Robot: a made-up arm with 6 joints. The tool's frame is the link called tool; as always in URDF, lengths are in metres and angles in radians. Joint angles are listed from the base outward.
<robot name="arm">
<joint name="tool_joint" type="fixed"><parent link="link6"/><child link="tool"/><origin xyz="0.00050 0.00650 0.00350" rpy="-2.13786 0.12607 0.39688"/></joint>
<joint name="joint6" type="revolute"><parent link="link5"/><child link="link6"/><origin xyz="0.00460 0.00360 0.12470" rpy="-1.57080 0.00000 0.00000"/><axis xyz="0 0 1"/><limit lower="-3.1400" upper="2.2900"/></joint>
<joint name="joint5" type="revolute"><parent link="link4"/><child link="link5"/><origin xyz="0.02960 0.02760 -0.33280" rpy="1.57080 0.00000 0.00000"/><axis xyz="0 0 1"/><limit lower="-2.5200" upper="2.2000"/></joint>
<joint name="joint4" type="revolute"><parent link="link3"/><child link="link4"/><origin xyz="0.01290 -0.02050 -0.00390" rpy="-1.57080 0.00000 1.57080"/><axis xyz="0 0 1"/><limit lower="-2.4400" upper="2.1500"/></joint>
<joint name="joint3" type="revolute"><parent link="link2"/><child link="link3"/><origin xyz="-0.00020 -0.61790 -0.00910" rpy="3.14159 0.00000 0.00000"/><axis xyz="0 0 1"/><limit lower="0.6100" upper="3.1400"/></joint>
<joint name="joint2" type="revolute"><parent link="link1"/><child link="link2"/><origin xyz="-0.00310 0.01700 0.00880" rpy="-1.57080 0.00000 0.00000"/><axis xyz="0 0 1"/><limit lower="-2.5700" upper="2.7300"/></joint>
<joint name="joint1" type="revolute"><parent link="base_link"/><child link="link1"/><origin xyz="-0.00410 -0.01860 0.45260"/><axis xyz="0 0 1"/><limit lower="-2.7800" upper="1.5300"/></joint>
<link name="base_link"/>
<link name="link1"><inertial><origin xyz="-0.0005 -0.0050 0.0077"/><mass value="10"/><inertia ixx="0.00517" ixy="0" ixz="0" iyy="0.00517" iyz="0" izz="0.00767"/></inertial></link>
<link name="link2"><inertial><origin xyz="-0.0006 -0.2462 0.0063"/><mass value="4.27"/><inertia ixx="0.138" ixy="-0.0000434" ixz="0" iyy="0.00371" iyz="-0.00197" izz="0.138"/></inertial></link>
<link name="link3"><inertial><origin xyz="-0.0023 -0.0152 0.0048"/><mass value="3.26"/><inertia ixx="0.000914" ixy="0" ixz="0" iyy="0.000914" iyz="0" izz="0.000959"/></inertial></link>
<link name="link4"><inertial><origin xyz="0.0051 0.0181 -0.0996"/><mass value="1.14"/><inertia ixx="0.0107" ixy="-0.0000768" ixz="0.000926" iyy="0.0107" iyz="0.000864" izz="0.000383"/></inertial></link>
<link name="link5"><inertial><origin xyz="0.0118 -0.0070 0.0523"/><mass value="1.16"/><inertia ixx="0.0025" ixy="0" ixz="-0.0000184" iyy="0.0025" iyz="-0.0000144" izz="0.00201"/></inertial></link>
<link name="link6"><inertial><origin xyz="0.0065 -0.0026 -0.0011"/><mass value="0.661"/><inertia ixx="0.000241" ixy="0" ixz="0" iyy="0.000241" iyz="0" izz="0.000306"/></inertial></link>
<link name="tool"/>
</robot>
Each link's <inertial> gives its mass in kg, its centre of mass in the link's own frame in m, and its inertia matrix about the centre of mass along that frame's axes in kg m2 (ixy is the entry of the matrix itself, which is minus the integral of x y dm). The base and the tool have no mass. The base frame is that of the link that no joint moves.
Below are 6 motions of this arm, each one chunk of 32 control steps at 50 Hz.
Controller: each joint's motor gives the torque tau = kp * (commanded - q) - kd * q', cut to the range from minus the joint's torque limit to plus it. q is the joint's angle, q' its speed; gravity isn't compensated. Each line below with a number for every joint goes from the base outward.
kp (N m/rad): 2.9 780 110 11 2.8 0.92
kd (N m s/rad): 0.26 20 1.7 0.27 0.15 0.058
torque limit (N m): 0.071 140 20 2.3 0.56 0.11
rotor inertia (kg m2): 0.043 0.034 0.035 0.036 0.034 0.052
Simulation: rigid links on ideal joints. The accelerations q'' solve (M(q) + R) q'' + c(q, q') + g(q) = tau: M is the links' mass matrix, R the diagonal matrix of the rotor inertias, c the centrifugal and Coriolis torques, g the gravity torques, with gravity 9.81 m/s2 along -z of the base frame. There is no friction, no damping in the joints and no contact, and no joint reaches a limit. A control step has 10 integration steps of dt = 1/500 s. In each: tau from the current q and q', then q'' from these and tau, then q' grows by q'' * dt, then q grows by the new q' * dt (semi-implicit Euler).
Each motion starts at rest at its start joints. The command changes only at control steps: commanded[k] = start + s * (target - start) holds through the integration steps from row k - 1 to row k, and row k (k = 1, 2, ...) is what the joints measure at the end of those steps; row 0 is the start. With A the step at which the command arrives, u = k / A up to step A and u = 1 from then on. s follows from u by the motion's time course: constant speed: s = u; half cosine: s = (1 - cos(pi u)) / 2; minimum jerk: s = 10 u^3 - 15 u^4 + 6 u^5; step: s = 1 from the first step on.
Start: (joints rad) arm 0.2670 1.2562 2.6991 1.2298 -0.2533 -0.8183
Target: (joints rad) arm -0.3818 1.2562 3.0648 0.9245 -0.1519 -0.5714
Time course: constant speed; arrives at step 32
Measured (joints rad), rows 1 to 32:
1: 0.2670 1.2597 2.7045 1.2293 -0.2532 -0.8183
2: 0.2671 1.2686 2.7175 1.2274 -0.2527 -0.8181
3: 0.2672 1.2811 2.7342 1.2236 -0.2512 -0.8179
4: 0.2674 1.2951 2.7506 1.2174 -0.2482 -0.8175
5: 0.2676 1.3091 2.7634 1.2088 -0.2433 -0.8169
6: 0.2678 1.3216 2.7711 1.1982 -0.2363 -0.8161
7: 0.2681 1.3317 2.7735 1.1862 -0.2273 -0.8151
8: 0.2683 1.3390 2.7719 1.1737 -0.2168 -0.8139
9: 0.2685 1.3434 2.7686 1.1617 -0.2052 -0.8123
10: 0.2687 1.3452 2.7661 1.1506 -0.1931 -0.8104
11: 0.2687 1.3448 2.7669 1.1410 -0.1809 -0.8081
12: 0.2687 1.3428 2.7728 1.1329 -0.1693 -0.8054
13: 0.2685 1.3395 2.7847 1.1258 -0.1585 -0.8022
14: 0.2683 1.3353 2.8026 1.1193 -0.1488 -0.7986
15: 0.2680 1.3305 2.8254 1.1126 -0.1402 -0.7944
16: 0.2677 1.3254 2.8516 1.1050 -0.1328 -0.7897
17: 0.2675 1.3201 2.8793 1.0959 -0.1265 -0.7845
18: 0.2672 1.3148 2.9066 1.0848 -0.1212 -0.7786
19: 0.2670 1.3100 2.9321 1.0717 -0.1166 -0.7722
20: 0.2668 1.3057 2.9545 1.0568 -0.1129 -0.7651
21: 0.2667 1.3023 2.9732 1.0405 -0.1097 -0.7575
22: 0.2666 1.3000 2.9881 1.0235 -0.1071 -0.7494
23: 0.2666 1.2989 2.9993 1.0065 -0.1049 -0.7407
24: 0.2666 1.2990 3.0075 0.9904 -0.1031 -0.7315
25: 0.2665 1.3003 3.0134 0.9756 -0.1018 -0.7218
26: 0.2665 1.3025 3.0179 0.9628 -0.1007 -0.7116
27: 0.2664 1.3055 3.0219 0.9521 -0.0999 -0.7011
28: 0.2662 1.3090 3.0262 0.9435 -0.0994 -0.6901
29: 0.2660 1.3126 3.0315 0.9369 -0.0989 -0.6789
30: 0.2658 1.3161 3.0381 0.9318 -0.0984 -0.6673
31: 0.2655 1.3192 3.0465 0.9277 -0.0979 -0.6554
32: 0.2652 1.3216 3.0565 0.9241 -0.0971 -0.6432

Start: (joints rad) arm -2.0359 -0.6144 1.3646 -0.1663 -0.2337 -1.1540
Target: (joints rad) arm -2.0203 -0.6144 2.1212 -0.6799 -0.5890 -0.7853
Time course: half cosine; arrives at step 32
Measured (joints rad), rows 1 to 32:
1: -2.0359 -0.6165 1.3616 -0.1665 -0.2330 -1.1540
2: -2.0360 -0.6215 1.3570 -0.1681 -0.2314 -1.1542
3: -2.0360 -0.6277 1.3564 -0.1721 -0.2295 -1.1543
4: -2.0359 -0.6340 1.3640 -0.1793 -0.2276 -1.1546
5: -2.0358 -0.6395 1.3817 -0.1894 -0.2260 -1.1548
6: -2.0356 -0.6440 1.4091 -0.2013 -0.2249 -1.1549
7: -2.0353 -0.6477 1.4439 -0.2137 -0.2244 -1.1549
8: -2.0350 -0.6508 1.4832 -0.2251 -0.2244 -1.1544
9: -2.0346 -0.6536 1.5240 -0.2345 -0.2250 -1.1535
10: -2.0341 -0.6564 1.5645 -0.2418 -0.2263 -1.1520
11: -2.0337 -0.6592 1.6036 -0.2474 -0.2284 -1.1497
12: -2.0333 -0.6618 1.6415 -0.2526 -0.2317 -1.1466
13: -2.0329 -0.6640 1.6787 -0.2586 -0.2364 -1.1425
14: -2.0326 -0.6657 1.7160 -0.2669 -0.2429 -1.1373
15: -2.0325 -0.6667 1.7539 -0.2786 -0.2514 -1.1310
16: -2.0324 -0.6670 1.7924 -0.2944 -0.2619 -1.1236
17: -2.0324 -0.6668 1.8313 -0.3144 -0.2746 -1.1151
18: -2.0325 -0.6662 1.8701 -0.3382 -0.2893 -1.1054
19: -2.0326 -0.6654 1.9082 -0.3653 -0.3060 -1.0946
20: -2.0328 -0.6646 1.9449 -0.3947 -0.3244 -1.0826
21: -2.0329 -0.6640 1.9798 -0.4253 -0.3443 -1.0696
22: -2.0330 -0.6635 2.0128 -0.4561 -0.3654 -1.0554
23: -2.0331 -0.6631 2.0436 -0.4858 -0.3875 -1.0401
24: -2.0331 -0.6630 2.0722 -0.5136 -0.4102 -1.0238
25: -2.0330 -0.6631 2.0985 -0.5386 -0.4331 -1.0064
26: -2.0329 -0.6633 2.1224 -0.5601 -0.4560 -0.9879
27: -2.0328 -0.6637 2.1438 -0.5775 -0.4784 -0.9684
28: -2.0326 -0.6642 2.1623 -0.5906 -0.4998 -0.9479
29: -2.0324 -0.6648 2.1779 -0.5992 -0.5200 -0.9266
30: -2.0322 -0.6656 2.1901 -0.6034 -0.5385 -0.9045
31: -2.0319 -0.6664 2.1988 -0.6034 -0.5549 -0.8819
32: -2.0317 -0.6674 2.2038 -0.5997 -0.5689 -0.8588

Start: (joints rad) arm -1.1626 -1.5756 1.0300 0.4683 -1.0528 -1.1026
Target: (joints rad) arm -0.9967 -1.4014 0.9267 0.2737 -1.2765 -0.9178
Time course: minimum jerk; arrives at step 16
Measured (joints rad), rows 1 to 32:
1: -1.1626 -1.5790 1.0273 0.4681 -1.0529 -1.1026
2: -1.1626 -1.5873 1.0231 0.4672 -1.0534 -1.1026
3: -1.1627 -1.5981 1.0228 0.4652 -1.0545 -1.1026
4: -1.1627 -1.6091 1.0302 0.4623 -1.0560 -1.1026
5: -1.1628 -1.6184 1.0468 0.4587 -1.0578 -1.1024
6: -1.1628 -1.6245 1.0711 0.4551 -1.0594 -1.1019
7: -1.1629 -1.6263 1.0996 0.4522 -1.0601 -1.1011
8: -1.1629 -1.6237 1.1270 0.4506 -1.0596 -1.0996
9: -1.1628 -1.6165 1.1489 0.4500 -1.0576 -1.0974
10: -1.1628 -1.6042 1.1647 0.4491 -1.0548 -1.0943
11: -1.1628 -1.5872 1.1746 0.4460 -1.0520 -1.0903
12: -1.1629 -1.5664 1.1761 0.4401 -1.0497 -1.0853
13: -1.1630 -1.5435 1.1653 0.4310 -1.0480 -1.0793
14: -1.1632 -1.5208 1.1369 0.4196 -1.0468 -1.0722
15: -1.1635 -1.4998 1.0883 0.4065 -1.0463 -1.0640
16: -1.1638 -1.4804 1.0277 0.3901 -1.0484 -1.0548
17: -1.1643 -1.4621 0.9658 0.3683 -1.0552 -1.0446
18: -1.1649 -1.4447 0.9112 0.3402 -1.0685 -1.0336
19: -1.1657 -1.4288 0.8692 0.3057 -1.0888 -1.0220
20: -1.1666 -1.4152 0.8424 0.2661 -1.1160 -1.0100
21: -1.1674 -1.4048 0.8303 0.2242 -1.1494 -0.9978
22: -1.1682 -1.3986 0.8310 0.1834 -1.1874 -0.9855
23: -1.1687 -1.3969 0.8417 0.1478 -1.2283 -0.9733
24: -1.1690 -1.3998 0.8592 0.1212 -1.2701 -0.9611
25: -1.1690 -1.4069 0.8808 0.1070 -1.3107 -0.9490
26: -1.1687 -1.4175 0.9043 0.1070 -1.3482 -0.9372
27: -1.1681 -1.4306 0.9283 0.1220 -1.3809 -0.9256
28: -1.1673 -1.4451 0.9519 0.1510 -1.4075 -0.9144
29: -1.1663 -1.4599 0.9747 0.1916 -1.4270 -0.9036
30: -1.1651 -1.4739 0.9961 0.2406 -1.4386 -0.8932
31: -1.1637 -1.4863 1.0156 0.2937 -1.4422 -0.8835
32: -1.1624 -1.4967 1.0326 0.3464 -1.4377 -0.8743

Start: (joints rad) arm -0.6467 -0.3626 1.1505 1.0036 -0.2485 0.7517
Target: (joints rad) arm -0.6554 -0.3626 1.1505 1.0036 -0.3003 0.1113
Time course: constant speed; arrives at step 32
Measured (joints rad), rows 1 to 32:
1: -0.6468 -0.3641 1.1468 1.0037 -0.2476 0.7517
2: -0.6472 -0.3677 1.1389 1.0042 -0.2451 0.7515
3: -0.6476 -0.3722 1.1308 1.0049 -0.2415 0.7510
4: -0.6482 -0.3766 1.1256 1.0060 -0.2369 0.7503
5: -0.6487 -0.3805 1.1251 1.0073 -0.2317 0.7490
6: -0.6493 -0.3835 1.1292 1.0086 -0.2260 0.7472
7: -0.6498 -0.3858 1.1369 1.0097 -0.2200 0.7447
8: -0.6504 -0.3875 1.1462 1.0102 -0.2137 0.7413
9: -0.6509 -0.3889 1.1553 1.0100 -0.2072 0.7372
10: -0.6514 -0.3903 1.1625 1.0090 -0.2008 0.7321
11: -0.6518 -0.3916 1.1670 1.0074 -0.1945 0.7262
12: -0.6521 -0.3928 1.1687 1.0052 -0.1885 0.7194
13: -0.6523 -0.3938 1.1679 1.0028 -0.1830 0.7116
14: -0.6524 -0.3944 1.1656 1.0003 -0.1782 0.7030
15: -0.6524 -0.3944 1.1623 0.9982 -0.1742 0.6935
16: -0.6522 -0.3939 1.1589 0.9966 -0.1713 0.6831
17: -0.6519 -0.3928 1.1557 0.9956 -0.1694 0.6719
18: -0.6515 -0.3912 1.1528 0.9954 -0.1688 0.6598
19: -0.6509 -0.3893 1.1503 0.9959 -0.1693 0.6469
20: -0.6504 -0.3873 1.1479 0.9972 -0.1711 0.6331
21: -0.6498 -0.3853 1.1457 0.9989 -0.1739 0.6186
22: -0.6492 -0.3835 1.1435 1.0011 -0.1778 0.6032
23: -0.6487 -0.3820 1.1414 1.0034 -0.1827 0.5871
24: -0.6482 -0.3809 1.1396 1.0058 -0.1884 0.5702
25: -0.6479 -0.3801 1.1381 1.0080 -0.1947 0.5525
26: -0.6477 -0.3796 1.1372 1.0099 -0.2015 0.5340
27: -0.6477 -0.3795 1.1369 1.0113 -0.2087 0.5148
28: -0.6478 -0.3797 1.1372 1.0122 -0.2159 0.4947
29: -0.6480 -0.3802 1.1382 1.0126 -0.2231 0.4740
30: -0.6483 -0.3809 1.1397 1.0124 -0.2300 0.4524
31: -0.6488 -0.3817 1.1416 1.0117 -0.2365 0.4300
32: -0.6493 -0.3827 1.1437 1.0105 -0.2425 0.4069

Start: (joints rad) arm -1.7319 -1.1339 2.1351 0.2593 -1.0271 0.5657
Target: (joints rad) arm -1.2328 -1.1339 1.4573 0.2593 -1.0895 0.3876
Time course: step
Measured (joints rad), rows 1 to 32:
1: -1.7317 -1.1409 2.1095 0.2663 -1.0239 0.5651
2: -1.7313 -1.1585 2.0418 0.2844 -1.0157 0.5633
3: -1.7307 -1.1833 1.9397 0.3103 -1.0034 0.5603
4: -1.7300 -1.2116 1.8122 0.3404 -0.9884 0.5560
5: -1.7292 -1.2391 1.6702 0.3708 -0.9720 0.5504
6: -1.7286 -1.2589 1.5423 0.3937 -0.9579 0.5437
7: -1.7284 -1.2651 1.4582 0.4015 -0.9500 0.5362
8: -1.7286 -1.2572 1.4252 0.3924 -0.9492 0.5279
9: -1.7291 -1.2389 1.4334 0.3692 -0.9544 0.5190
10: -1.7297 -1.2158 1.4643 0.3377 -0.9636 0.5095
11: -1.7304 -1.1933 1.4981 0.3043 -0.9748 0.4993
12: -1.7310 -1.1755 1.5201 0.2743 -0.9861 0.4884
13: -1.7314 -1.1643 1.5237 0.2510 -0.9967 0.4769
14: -1.7317 -1.1595 1.5107 0.2353 -1.0067 0.4649
15: -1.7318 -1.1596 1.4883 0.2261 -1.0168 0.4526
16: -1.7319 -1.1626 1.4651 0.2217 -1.0279 0.4400
17: -1.7318 -1.1668 1.4486 0.2204 -1.0402 0.4274
18: -1.7317 -1.1711 1.4430 0.2212 -1.0538 0.4148
19: -1.7315 -1.1750 1.4486 0.2242 -1.0680 0.4022
20: -1.7312 -1.1787 1.4631 0.2298 -1.0818 0.3899
21: -1.7309 -1.1827 1.4826 0.2386 -1.0942 0.3778
22: -1.7304 -1.1873 1.5029 0.2510 -1.1040 0.3659
23: -1.7299 -1.1927 1.5209 0.2668 -1.1105 0.3544
24: -1.7293 -1.1988 1.5349 0.2851 -1.1130 0.3432
25: -1.7287 -1.2051 1.5444 0.3046 -1.1116 0.3325
26: -1.7281 -1.2111 1.5503 0.3235 -1.1063 0.3222
27: -1.7275 -1.2162 1.5536 0.3402 -1.0976 0.3125
28: -1.7270 -1.2200 1.5552 0.3533 -1.0858 0.3034
29: -1.7265 -1.2223 1.5557 0.3620 -1.0717 0.2949
30: -1.7262 -1.2229 1.5553 0.3659 -1.0558 0.2870
31: -1.7259 -1.2221 1.5539 0.3649 -1.0388 0.2799
32: -1.7258 -1.2201 1.5512 0.3598 -1.0213 0.2735

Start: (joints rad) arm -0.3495 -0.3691 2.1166 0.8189 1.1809 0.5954
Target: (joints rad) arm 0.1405 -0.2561 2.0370 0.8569 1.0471 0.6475
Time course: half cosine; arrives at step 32
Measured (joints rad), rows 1 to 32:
1: -0.3496 -0.3700 2.1189 0.8186 1.1813 0.5954
2: -0.3498 -0.3724 2.1251 0.8179 1.1822 0.5952
3: -0.3502 -0.3760 2.1343 0.8170 1.1834 0.5949
4: -0.3506 -0.3804 2.1453 0.8160 1.1846 0.5945
5: -0.3509 -0.3854 2.1569 0.8153 1.1854 0.5939
6: -0.3512 -0.3905 2.1682 0.8150 1.1854 0.5931
7: -0.3514 -0.3951 2.1782 0.8152 1.1845 0.5920
8: -0.3515 -0.3988 2.1864 0.8160 1.1823 0.5908
9: -0.3513 -0.4012 2.1921 0.8174 1.1787 0.5892
10: -0.3510 -0.4019 2.1951 0.8192 1.1736 0.5875
11: -0.3506 -0.4008 2.1954 0.8215 1.1672 0.5855
12: -0.3499 -0.3976 2.1928 0.8241 1.1594 0.5833
13: -0.3491 -0.3925 2.1875 0.8267 1.1505 0.5810
14: -0.3481 -0.3856 2.1797 0.8294 1.1407 0.5785
15: -0.3469 -0.3770 2.1698 0.8320 1.1303 0.5761
16: -0.3455 -0.3671 2.1581 0.8343 1.1196 0.5736
17: -0.3440 -0.3562 2.1452 0.8364 1.1090 0.5712
18: -0.3424 -0.3448 2.1316 0.8383 1.0989 0.5690
19: -0.3406 -0.3331 2.1180 0.8399 1.0893 0.5669
20: -0.3387 -0.3216 2.1048 0.8414 1.0808 0.5651
21: -0.3368 -0.3106 2.0926 0.8427 1.0733 0.5637
22: -0.3348 -0.3003 2.0818 0.8438 1.0672 0.5626
23: -0.3328 -0.2911 2.0727 0.8450 1.0624 0.5619
24: -0.3308 -0.2831 2.0654 0.8460 1.0590 0.5616
25: -0.3289 -0.2764 2.0601 0.8471 1.0569 0.5618
26: -0.3271 -0.2712 2.0566 0.8481 1.0560 0.5624
27: -0.3254 -0.2674 2.0550 0.8492 1.0562 0.5634
28: -0.3237 -0.2651 2.0550 0.8501 1.0573 0.5649
29: -0.3222 -0.2640 2.0564 0.8511 1.0591 0.5668
30: -0.3208 -0.2641 2.0590 0.8519 1.0614 0.5690
31: -0.3195 -0.2652 2.0625 0.8525 1.0639 0.5716
32: -0.3183 -0.2671 2.0666 0.8530 1.0665 0.5745

